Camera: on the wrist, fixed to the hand. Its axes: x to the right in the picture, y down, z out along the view.
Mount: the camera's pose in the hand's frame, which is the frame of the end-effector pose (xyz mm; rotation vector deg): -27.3 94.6 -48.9 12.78 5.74 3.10
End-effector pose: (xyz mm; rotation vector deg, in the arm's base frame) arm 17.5 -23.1 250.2 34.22 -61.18 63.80
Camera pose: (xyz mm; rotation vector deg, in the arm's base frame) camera -52.8 40.9 195.0 39.19 -50.66 74.89
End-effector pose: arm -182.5 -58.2 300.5 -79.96 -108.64 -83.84
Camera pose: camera -102.5 -116.9 347.8 -70.92 -107.62 -70.46
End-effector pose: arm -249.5 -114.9 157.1 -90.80 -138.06 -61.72
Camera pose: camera -173.7 -143.2 231.5 -84.67 -132.59 -47.23
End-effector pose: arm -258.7 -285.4 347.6 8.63 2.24 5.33
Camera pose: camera -296.6 -187.6 314.5 21.20 8.34 8.61
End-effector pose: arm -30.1 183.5 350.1 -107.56 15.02 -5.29
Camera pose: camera -78.9 116.3 278.0 -94.26 20.43 -9.86
